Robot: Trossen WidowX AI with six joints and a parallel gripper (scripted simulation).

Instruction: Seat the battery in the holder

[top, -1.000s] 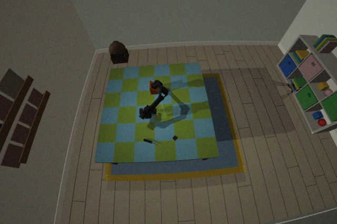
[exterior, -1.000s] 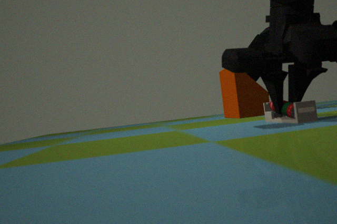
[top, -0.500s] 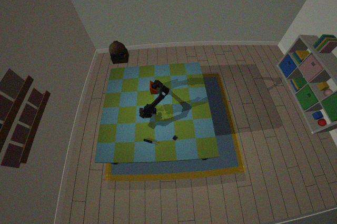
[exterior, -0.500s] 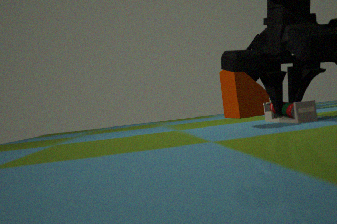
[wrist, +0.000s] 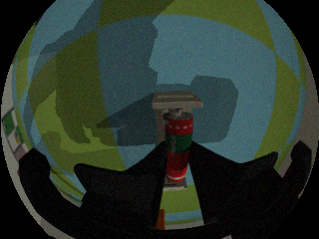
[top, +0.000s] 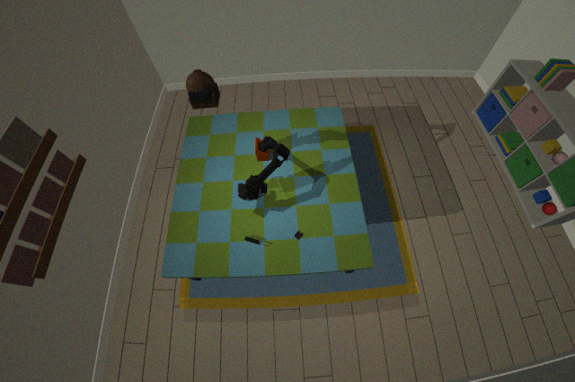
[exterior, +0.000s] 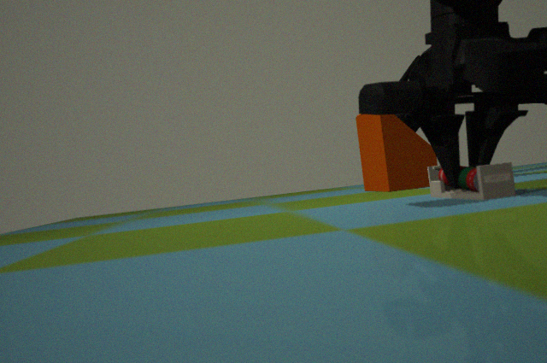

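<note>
Right now my gripper tip is 10 mm below the battery. Round my gripper tip: dark block 340 mm ahead, 250 mm to the left, 10 mm below; screwdriver 350 mm ahead.
</note>
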